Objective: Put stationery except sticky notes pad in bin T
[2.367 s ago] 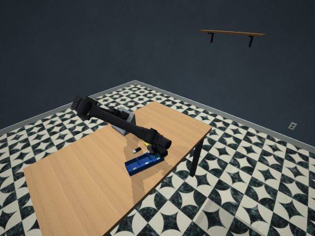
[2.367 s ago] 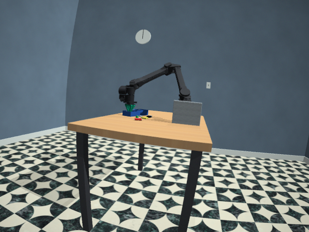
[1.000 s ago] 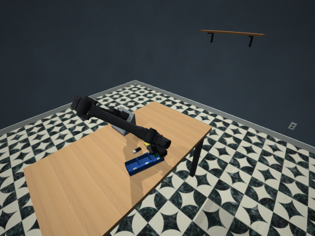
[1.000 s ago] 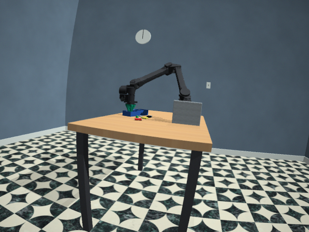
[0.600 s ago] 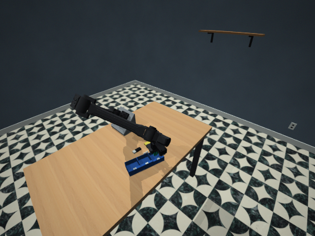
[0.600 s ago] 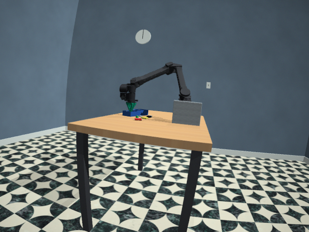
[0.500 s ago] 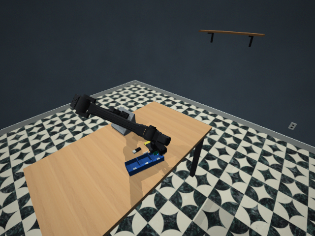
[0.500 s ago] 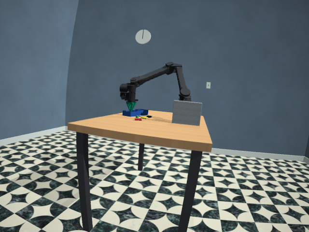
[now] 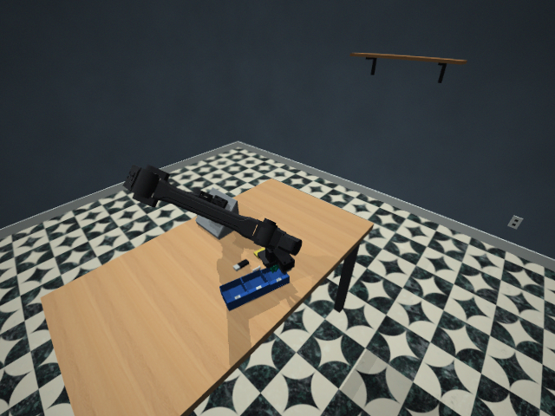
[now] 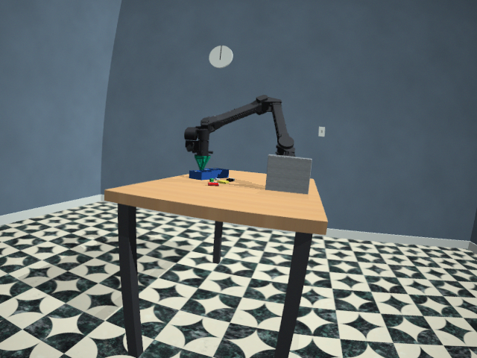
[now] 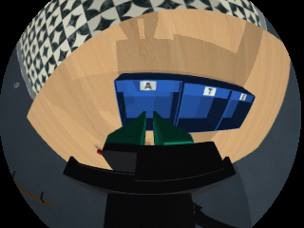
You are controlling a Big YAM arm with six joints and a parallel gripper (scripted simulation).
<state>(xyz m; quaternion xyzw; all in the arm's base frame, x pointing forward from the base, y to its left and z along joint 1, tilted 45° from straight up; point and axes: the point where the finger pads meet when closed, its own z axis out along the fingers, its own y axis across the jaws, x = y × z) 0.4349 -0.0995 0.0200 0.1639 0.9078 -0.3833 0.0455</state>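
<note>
My hand is 15 cm to the right of the white object, 12 cm past it and 5 cm above it. Round my hand: blue bin (8 cm to the right, 3 cm below, 2 cm behind); then small green item (8 cm behind, 7 cm to the left, 5 cm below); then sticky notes (14 cm behind, 7 cm to the left, 5 cm below).
</note>
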